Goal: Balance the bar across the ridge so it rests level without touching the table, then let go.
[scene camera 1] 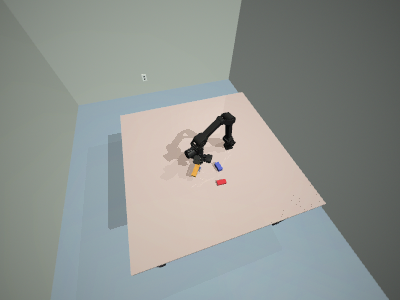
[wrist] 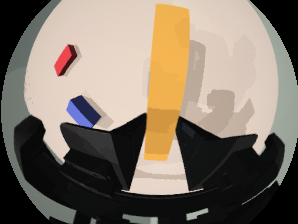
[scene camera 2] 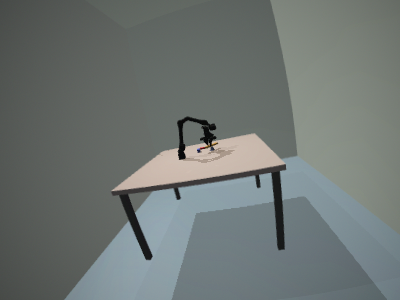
gripper: holds an orange bar (wrist: 170,49)
